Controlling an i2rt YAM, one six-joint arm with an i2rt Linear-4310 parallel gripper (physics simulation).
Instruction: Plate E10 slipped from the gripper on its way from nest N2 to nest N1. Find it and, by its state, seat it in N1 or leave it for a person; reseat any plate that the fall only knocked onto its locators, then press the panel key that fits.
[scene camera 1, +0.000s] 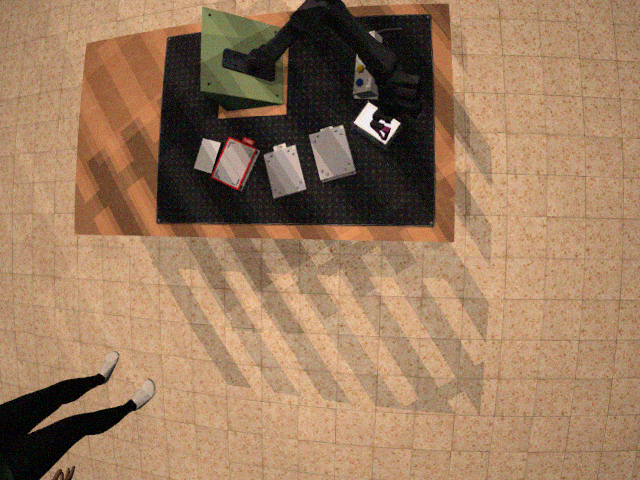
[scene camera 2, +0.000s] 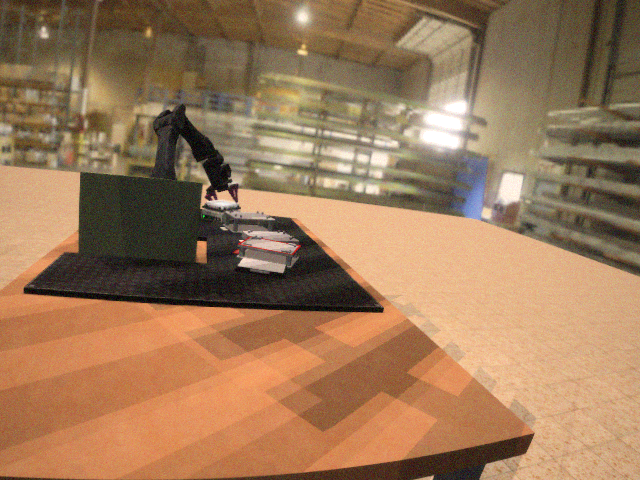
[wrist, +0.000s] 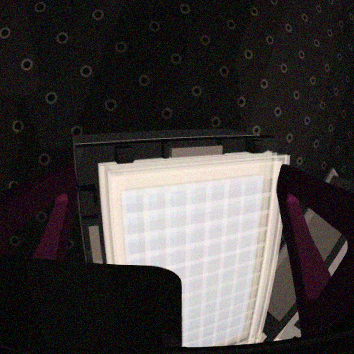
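Seen in the pictures: gripper, between the fingertips: (scene camera 1: 391, 131) (scene camera 2: 227, 205) (wrist: 176, 175); arm's base, origin of its link: (scene camera 1: 249, 65) (scene camera 2: 155, 215).
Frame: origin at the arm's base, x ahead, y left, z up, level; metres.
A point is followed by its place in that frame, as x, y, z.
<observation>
A white well plate (scene camera 1: 368, 117) @(0.200, 0.421, -0.013) (scene camera 2: 222, 205) @(0.213, 0.383, -0.015) (wrist: 197, 239) @(0.229, 0.478, -0.013) with a grid of wells lies on a dark nest (wrist: 140, 138) @(0.237, 0.520, -0.035) at the right of the black mat (scene camera 1: 392, 196) @(0.454, 0.505, -0.084). It sits askew, and its right edge looks lifted off the nest. My gripper (scene camera 1: 385, 128) @(0.241, 0.498, -0.031) (scene camera 2: 222, 193) (wrist: 176, 175) @(0.241, 0.498, -0.031) is open and hangs just above the plate, with one purple finger on either side of it. Nothing is between the fingers. The key panel (scene camera 1: 365, 88) @(0.098, 0.410, -0.012) stands just behind, with a yellow key (scene camera 1: 359, 68) @(0.024, 0.388, -0.016) and a blue key (scene camera 1: 359, 82) @(0.076, 0.389, -0.014).
Two grey covered nests (scene camera 1: 330, 153) @(0.318, 0.295, -0.028) (scene camera 1: 284, 170) @(0.370, 0.129, -0.061), a red-rimmed one (scene camera 1: 234, 162) @(0.342, -0.054, -0.045) (scene camera 2: 269, 247) @(0.337, -0.086, -0.045) and a small grey block (scene camera 1: 208, 154) @(0.303, -0.172, -0.071) stand in a row to the left. A green box (scene camera 1: 237, 56) @(-0.019, -0.029, 0.041) (scene camera 2: 139, 216) @(-0.025, -0.130, 0.019) stands at the back left. A person's legs (scene camera 1: 67, 408) are on the floor, far from the table.
</observation>
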